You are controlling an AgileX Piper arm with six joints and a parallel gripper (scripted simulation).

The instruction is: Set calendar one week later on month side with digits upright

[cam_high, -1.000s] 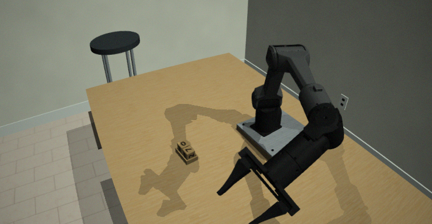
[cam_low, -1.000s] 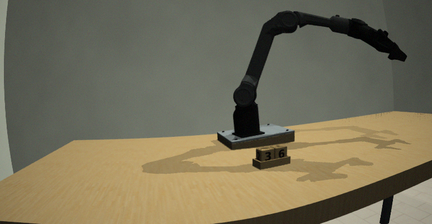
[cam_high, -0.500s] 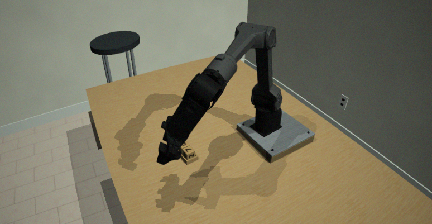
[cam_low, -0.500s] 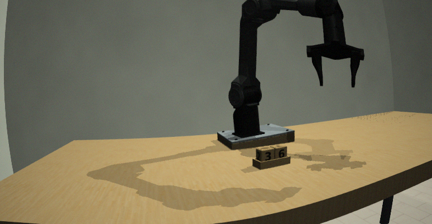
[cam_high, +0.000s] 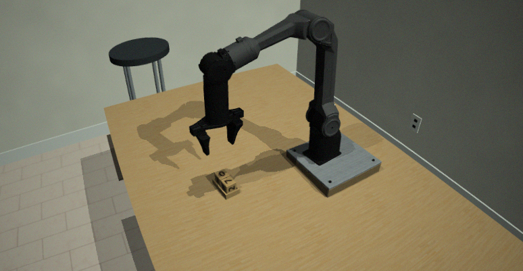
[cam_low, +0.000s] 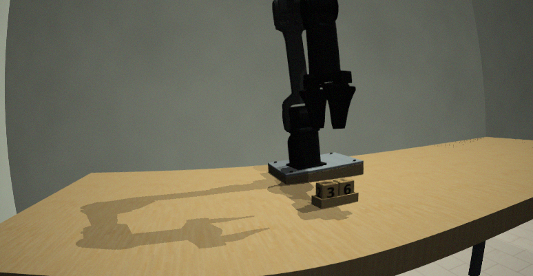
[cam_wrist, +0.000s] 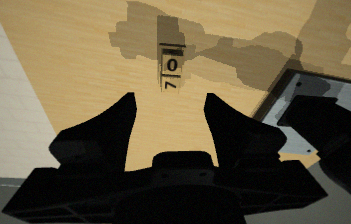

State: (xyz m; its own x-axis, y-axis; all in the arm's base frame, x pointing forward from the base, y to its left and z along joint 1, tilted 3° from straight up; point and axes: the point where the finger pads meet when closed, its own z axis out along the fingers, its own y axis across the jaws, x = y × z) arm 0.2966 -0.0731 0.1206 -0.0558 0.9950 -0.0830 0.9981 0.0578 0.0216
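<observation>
Right now the small wooden tray is 1 cm to the left of my hand and 13 cm below it.
</observation>
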